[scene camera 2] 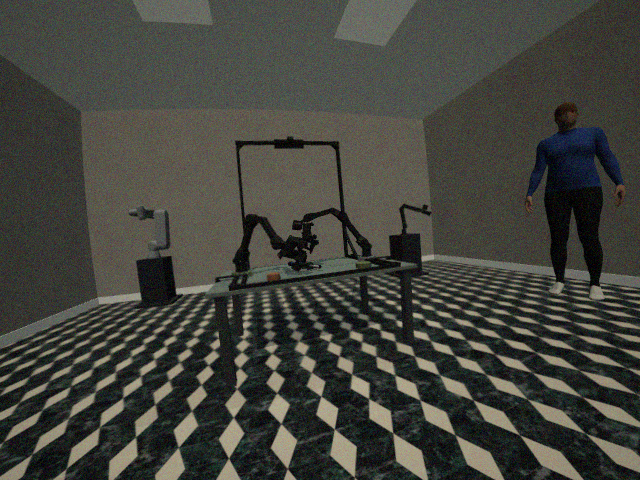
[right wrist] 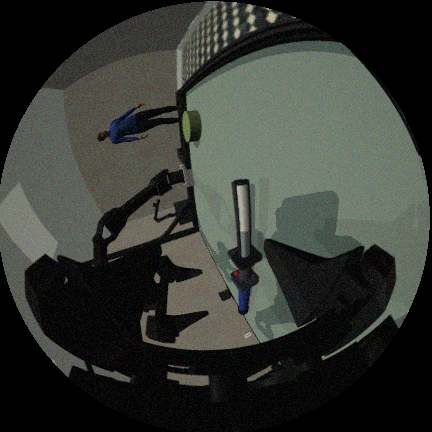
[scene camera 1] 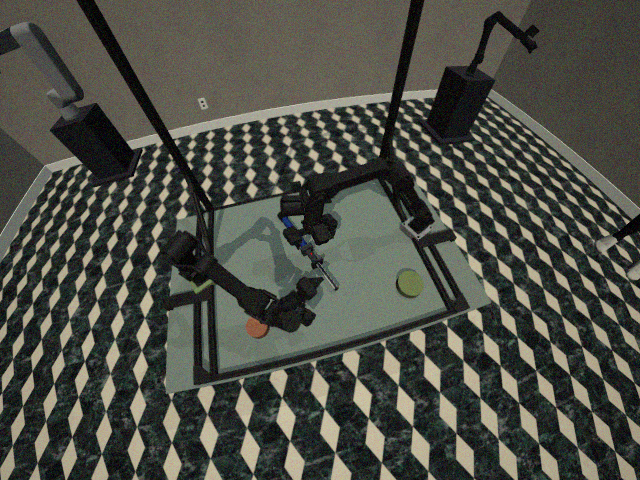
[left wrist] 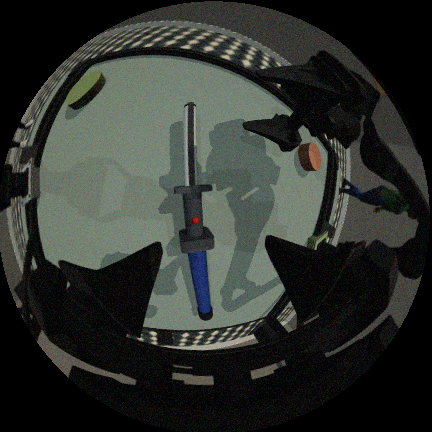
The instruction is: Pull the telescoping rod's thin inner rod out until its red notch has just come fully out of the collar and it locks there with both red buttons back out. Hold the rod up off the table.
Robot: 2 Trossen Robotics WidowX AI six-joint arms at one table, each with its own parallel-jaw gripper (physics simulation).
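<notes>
The telescoping rod has a blue handle (scene camera 1: 286, 222) (left wrist: 200, 280) (right wrist: 243, 298), a dark grey collar (left wrist: 193, 207) with two flanges, and a pale, shiny inner rod (scene camera 1: 328, 277) (left wrist: 190, 145) (right wrist: 242, 210). It lies low at the table, its shadow close beside it. A red button (left wrist: 195, 220) (right wrist: 236, 273) shows on the collar; I make out no red notch. My left gripper (scene camera 1: 309, 238) (left wrist: 213, 244) (right wrist: 204, 289) is open and empty above the collar and handle, apart from the rod. My right gripper (scene camera 1: 316, 299) (left wrist: 248, 104) (right wrist: 212, 246) is open and empty beside the inner rod's free end.
A green disc (scene camera 1: 409, 283) (scene camera 2: 363, 264) (left wrist: 86, 90) (right wrist: 192, 126) lies at the right of the table in scene camera 1. An orange disc (scene camera 1: 256, 327) (scene camera 2: 273, 276) (left wrist: 310, 156) lies near my right arm. Black frame rails (scene camera 1: 330, 347) edge the table.
</notes>
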